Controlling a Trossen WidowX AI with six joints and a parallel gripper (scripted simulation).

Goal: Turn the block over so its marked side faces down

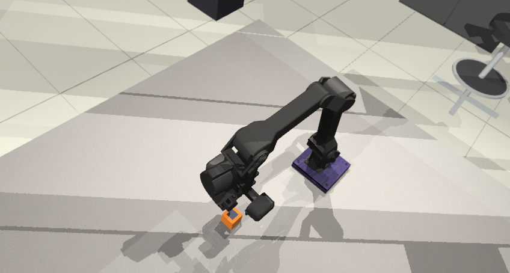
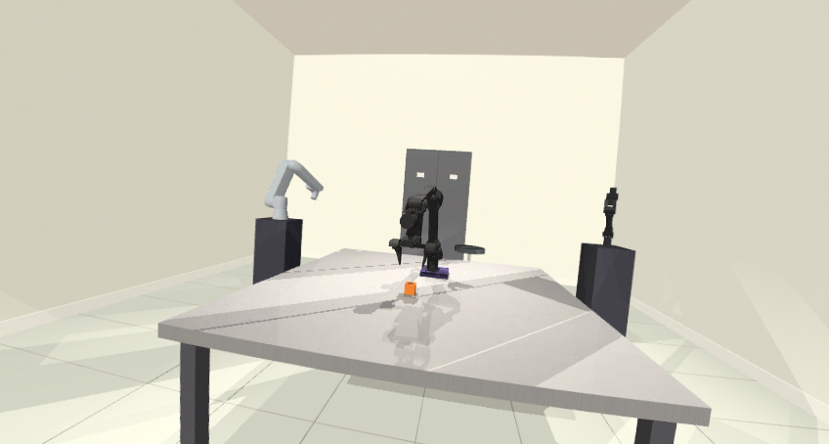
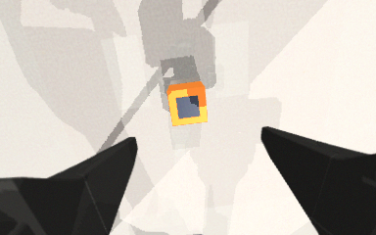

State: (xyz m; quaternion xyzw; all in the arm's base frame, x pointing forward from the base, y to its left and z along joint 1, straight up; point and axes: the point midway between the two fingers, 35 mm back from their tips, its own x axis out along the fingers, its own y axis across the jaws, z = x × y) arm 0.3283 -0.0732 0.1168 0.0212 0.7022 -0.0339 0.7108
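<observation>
Now: the orange block 80 mm below my gripper tip.
</observation>
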